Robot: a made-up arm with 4 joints.
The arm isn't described. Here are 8 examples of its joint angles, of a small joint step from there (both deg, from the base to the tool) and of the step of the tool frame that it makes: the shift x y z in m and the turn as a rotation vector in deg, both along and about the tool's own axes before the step.
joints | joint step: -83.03 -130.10 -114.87 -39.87 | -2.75 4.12 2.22 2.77
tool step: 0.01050 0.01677 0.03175 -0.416 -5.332 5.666
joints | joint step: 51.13 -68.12 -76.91 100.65 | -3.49 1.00 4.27 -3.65
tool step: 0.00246 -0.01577 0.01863 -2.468 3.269 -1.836
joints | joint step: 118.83 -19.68 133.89 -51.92 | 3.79 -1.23 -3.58 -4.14
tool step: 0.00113 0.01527 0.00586 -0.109 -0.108 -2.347
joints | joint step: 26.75 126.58 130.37 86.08 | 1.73 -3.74 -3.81 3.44
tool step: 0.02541 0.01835 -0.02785 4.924 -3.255 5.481
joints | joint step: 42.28 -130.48 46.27 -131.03 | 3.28 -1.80 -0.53 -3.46
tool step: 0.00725 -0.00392 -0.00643 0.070 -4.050 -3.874
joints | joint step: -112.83 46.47 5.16 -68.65 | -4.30 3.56 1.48 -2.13
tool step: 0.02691 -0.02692 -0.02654 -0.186 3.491 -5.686
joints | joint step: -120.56 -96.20 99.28 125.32 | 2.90 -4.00 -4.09 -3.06
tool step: 0.02146 -0.01788 -0.01353 5.044 -0.554 1.272
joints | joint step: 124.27 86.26 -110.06 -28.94 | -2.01 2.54 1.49 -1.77
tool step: 0.00641 0.01501 0.00548 1.613 -0.692 1.291
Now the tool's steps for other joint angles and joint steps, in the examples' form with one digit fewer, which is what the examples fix.
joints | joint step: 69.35 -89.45 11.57 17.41 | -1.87 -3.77 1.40 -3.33
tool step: 0.0163 0.0178 0.0149 -3.55 -0.50 -0.70
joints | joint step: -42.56 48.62 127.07 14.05 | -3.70 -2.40 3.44 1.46
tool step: 0.0076 0.0289 0.0034 -0.84 -0.75 5.04
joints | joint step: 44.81 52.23 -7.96 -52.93 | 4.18 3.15 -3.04 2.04
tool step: -0.0168 0.0226 -0.0123 1.12 2.36 5.89
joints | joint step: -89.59 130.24 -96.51 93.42 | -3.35 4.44 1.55 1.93
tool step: 0.0017 -0.0138 0.0001 -3.96 -1.72 6.59
